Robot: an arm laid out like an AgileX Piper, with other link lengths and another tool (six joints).
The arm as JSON. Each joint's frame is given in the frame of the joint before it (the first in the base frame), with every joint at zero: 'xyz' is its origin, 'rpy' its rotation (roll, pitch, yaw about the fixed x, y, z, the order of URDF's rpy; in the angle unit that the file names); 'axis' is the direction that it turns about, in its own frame. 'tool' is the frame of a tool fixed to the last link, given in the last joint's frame.
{
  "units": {
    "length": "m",
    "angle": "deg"
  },
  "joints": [
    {
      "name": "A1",
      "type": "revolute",
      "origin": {
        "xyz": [
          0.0,
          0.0,
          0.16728
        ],
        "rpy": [
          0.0,
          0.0,
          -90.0
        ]
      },
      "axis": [
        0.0,
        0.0,
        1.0
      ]
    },
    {
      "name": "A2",
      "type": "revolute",
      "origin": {
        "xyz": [
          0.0,
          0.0,
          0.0
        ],
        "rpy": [
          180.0,
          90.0,
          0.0
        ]
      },
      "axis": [
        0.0,
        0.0,
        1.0
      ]
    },
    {
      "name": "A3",
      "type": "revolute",
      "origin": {
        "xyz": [
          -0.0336,
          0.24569,
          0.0
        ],
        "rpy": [
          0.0,
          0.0,
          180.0
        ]
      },
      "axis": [
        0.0,
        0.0,
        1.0
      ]
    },
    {
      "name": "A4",
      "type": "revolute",
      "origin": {
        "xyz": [
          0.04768,
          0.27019,
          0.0
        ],
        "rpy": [
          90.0,
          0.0,
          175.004
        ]
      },
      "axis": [
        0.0,
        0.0,
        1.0
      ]
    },
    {
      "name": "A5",
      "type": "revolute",
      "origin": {
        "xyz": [
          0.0,
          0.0,
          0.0
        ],
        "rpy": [
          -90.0,
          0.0,
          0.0
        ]
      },
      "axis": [
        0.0,
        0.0,
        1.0
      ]
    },
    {
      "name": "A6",
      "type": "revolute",
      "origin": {
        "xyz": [
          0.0,
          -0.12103,
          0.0
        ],
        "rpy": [
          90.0,
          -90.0,
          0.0
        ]
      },
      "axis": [
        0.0,
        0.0,
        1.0
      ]
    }
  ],
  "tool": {
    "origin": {
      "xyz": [
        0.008,
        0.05,
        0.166
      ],
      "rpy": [
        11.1,
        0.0,
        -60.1
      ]
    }
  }
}
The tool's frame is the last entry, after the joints.
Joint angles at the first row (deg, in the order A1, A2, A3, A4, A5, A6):
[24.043, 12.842, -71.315, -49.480, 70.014, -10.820]
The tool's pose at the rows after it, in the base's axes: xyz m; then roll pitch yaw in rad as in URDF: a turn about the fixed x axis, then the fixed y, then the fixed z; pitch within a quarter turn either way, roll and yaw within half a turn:
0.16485, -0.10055, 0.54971, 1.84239, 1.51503, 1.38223
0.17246, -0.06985, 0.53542, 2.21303, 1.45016, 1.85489
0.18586, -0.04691, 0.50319, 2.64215, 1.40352, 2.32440
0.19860, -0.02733, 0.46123, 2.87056, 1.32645, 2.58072
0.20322, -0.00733, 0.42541, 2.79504, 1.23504, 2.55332
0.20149, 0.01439, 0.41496, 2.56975, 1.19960, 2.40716
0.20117, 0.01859, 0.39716, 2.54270, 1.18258, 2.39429
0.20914, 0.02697, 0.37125, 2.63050, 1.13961, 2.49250
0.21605, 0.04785, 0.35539, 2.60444, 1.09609, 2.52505
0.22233, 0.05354, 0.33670, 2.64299, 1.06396, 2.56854
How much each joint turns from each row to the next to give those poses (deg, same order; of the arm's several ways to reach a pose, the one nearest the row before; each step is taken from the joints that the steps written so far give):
[-0.001, 0.001, 0.001, 7.106, 0.000, 1.627]
[-0.736, -0.088, 1.014, 7.488, 0.000, 0.840]
[-2.404, -0.754, 4.343, 5.583, -0.106, -0.644]
[-2.718, -1.559, 5.855, 5.344, 0.000, -0.604]
[-1.627, -2.572, 5.375, 5.741, 0.104, 1.491]
[-0.126, -3.879, 4.750, 4.973, -2.952, 1.899]
[0.004, -3.488, 4.251, 1.007, -0.637, 0.638]
[-0.062, -0.373, 3.397, 1.428, 0.005, -0.003]
[0.005, -0.001, 3.255, 4.040, -2.315, -0.211]
[-0.223, -0.001, 2.689, 1.061, -0.713, 0.026]

